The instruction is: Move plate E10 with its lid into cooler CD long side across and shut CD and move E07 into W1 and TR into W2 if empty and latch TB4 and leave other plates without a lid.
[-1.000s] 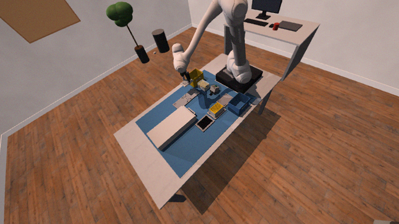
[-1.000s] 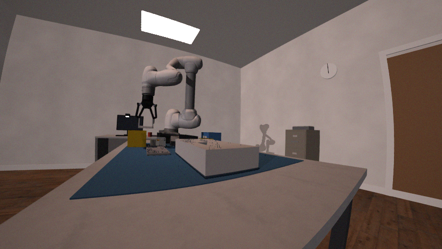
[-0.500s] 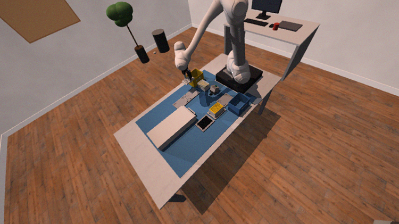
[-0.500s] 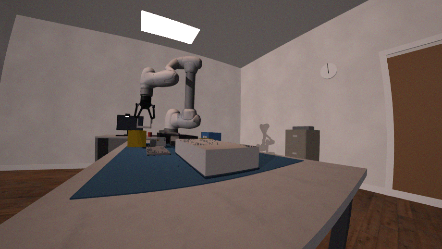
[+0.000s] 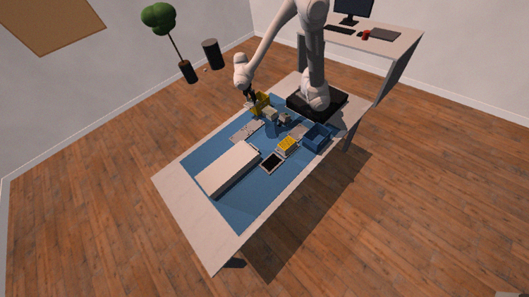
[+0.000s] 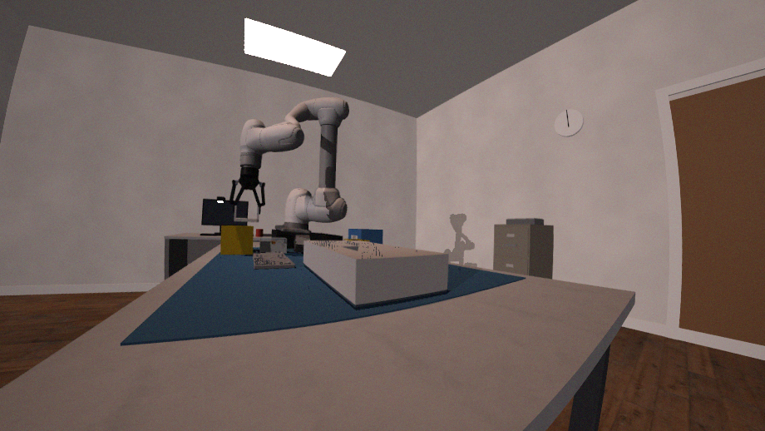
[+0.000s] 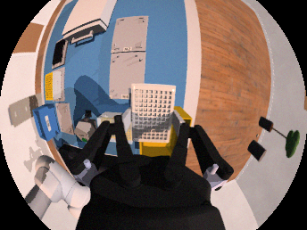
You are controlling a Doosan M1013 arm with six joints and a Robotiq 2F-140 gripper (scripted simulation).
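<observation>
Right now the yellow-topped tip rack is 48 cm to the left of my hand, 11 cm below it and 2 cm ahead of it. Round my hand: label N2: 17 cm ahead, 15 cm below, 12 cm to the left; then white gridded plate: 2 cm below; then yellow bin W1: 13 cm below, 9 cm behind, 5 cm to the right.
</observation>
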